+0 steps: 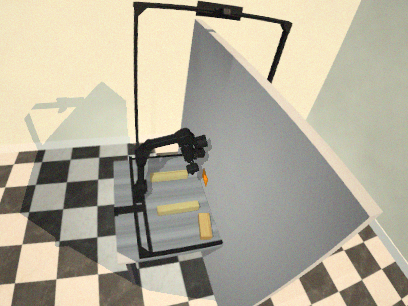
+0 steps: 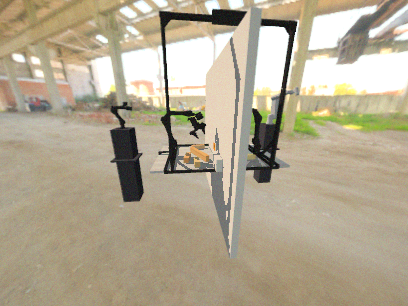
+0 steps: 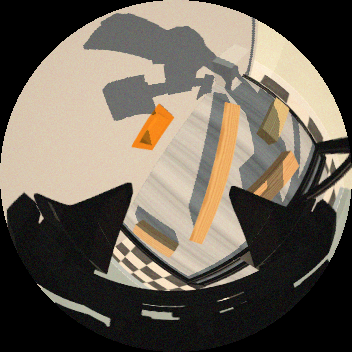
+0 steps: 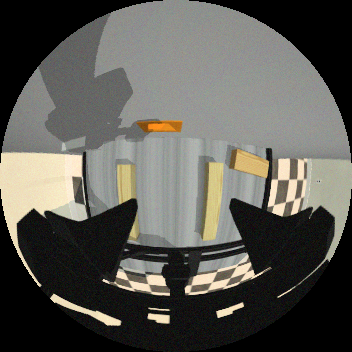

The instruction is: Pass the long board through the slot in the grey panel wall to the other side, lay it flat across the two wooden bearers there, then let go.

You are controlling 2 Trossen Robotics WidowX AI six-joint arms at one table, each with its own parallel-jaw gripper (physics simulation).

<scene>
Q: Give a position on an orange-framed slot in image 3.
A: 158,120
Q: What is the right gripper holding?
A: Nothing.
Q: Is the left gripper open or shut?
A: Open.
</scene>
